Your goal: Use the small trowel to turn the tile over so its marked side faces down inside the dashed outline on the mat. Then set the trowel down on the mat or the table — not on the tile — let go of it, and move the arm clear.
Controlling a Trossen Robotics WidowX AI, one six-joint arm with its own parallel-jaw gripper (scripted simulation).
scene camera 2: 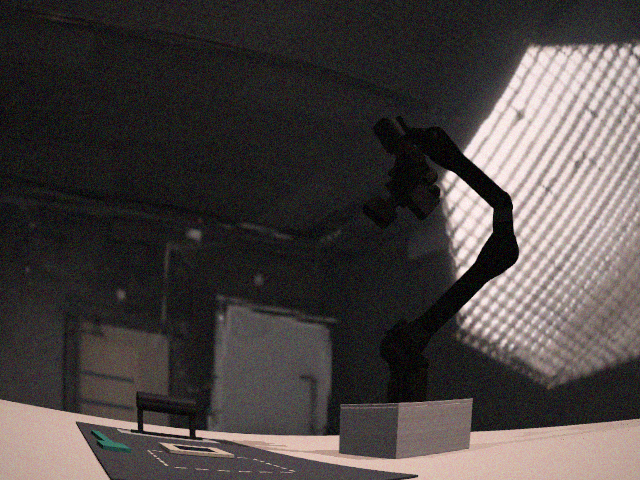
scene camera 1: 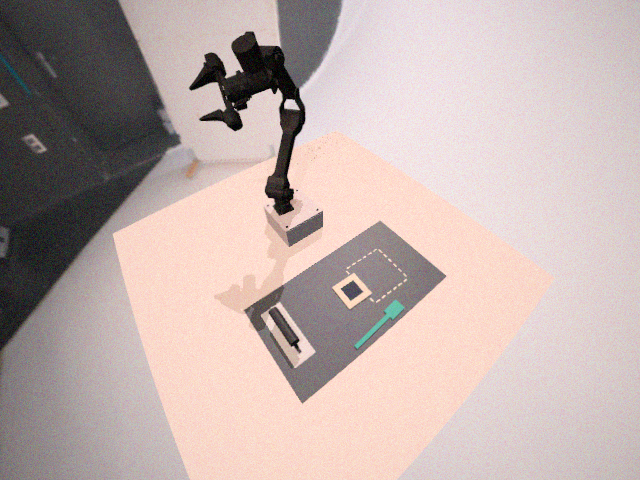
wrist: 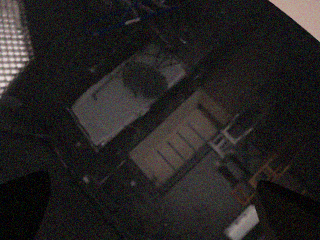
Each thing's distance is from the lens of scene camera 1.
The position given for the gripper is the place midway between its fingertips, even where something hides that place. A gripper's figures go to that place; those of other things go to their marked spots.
gripper (scene camera 1: 194, 104): 0.78 m
cream tile (scene camera 1: 351, 290): 0.87 m
